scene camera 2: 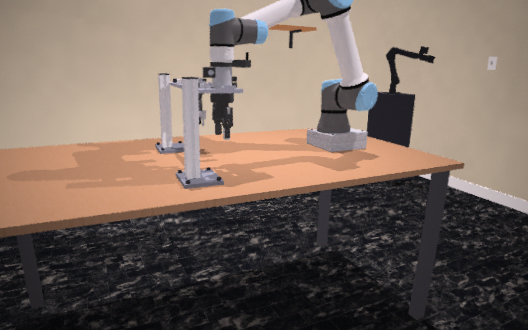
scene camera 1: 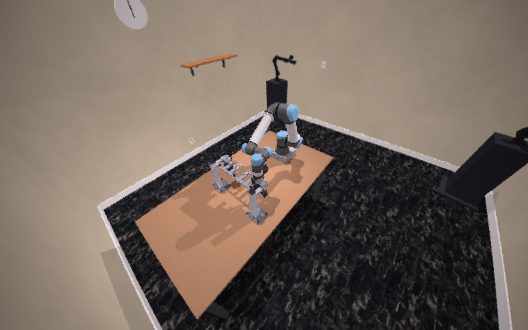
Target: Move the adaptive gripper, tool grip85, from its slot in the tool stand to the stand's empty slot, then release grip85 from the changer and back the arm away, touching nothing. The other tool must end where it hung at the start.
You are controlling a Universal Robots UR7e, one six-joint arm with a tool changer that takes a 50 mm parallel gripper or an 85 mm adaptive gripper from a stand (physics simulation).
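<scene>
The adaptive gripper grip85 is under the arm's wrist, at the near end of the tool stand. Its black body hangs below the stand's near holder plate, with the changer above. Its fingertips stand apart, pointing down with no object between them. The wrist is upright and in line with the tool. Whether the changer is locked, and whether the tool is fully seated, cannot be told. The other tool hangs farther along the stand, partly hidden by grip85 and the near post.
The stand's far post and crossbar lie beside the arm. Empty holder prongs show between the ends. The robot base stands on the orange table.
</scene>
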